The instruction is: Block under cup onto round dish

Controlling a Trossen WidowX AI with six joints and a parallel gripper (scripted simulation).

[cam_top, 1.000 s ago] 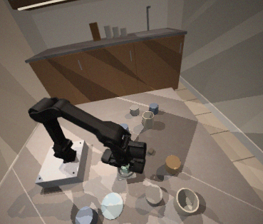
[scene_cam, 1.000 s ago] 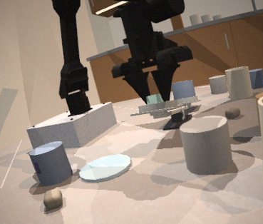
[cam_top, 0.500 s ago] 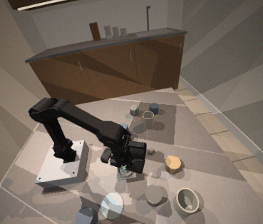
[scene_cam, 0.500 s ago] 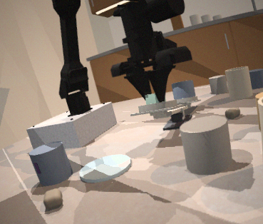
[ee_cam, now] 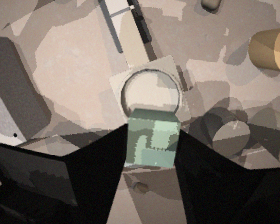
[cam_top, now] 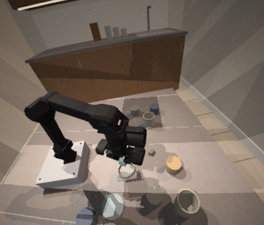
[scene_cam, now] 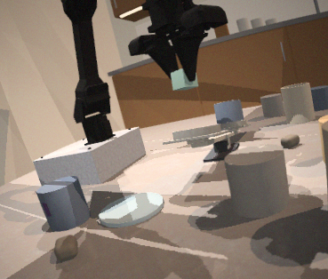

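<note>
The round dish is 9 cm behind my gripper tip, 11 cm to the right of it and 16 cm below it. Also, from my gripper tip: orange cylinder 24 cm ahead, 3 cm to the right, 13 cm below; small balance 1 cm ahead, 12 cm to the left, 14 cm below; balance beam 1 cm ahead, 12 cm to the left, 12 cm below.
</note>
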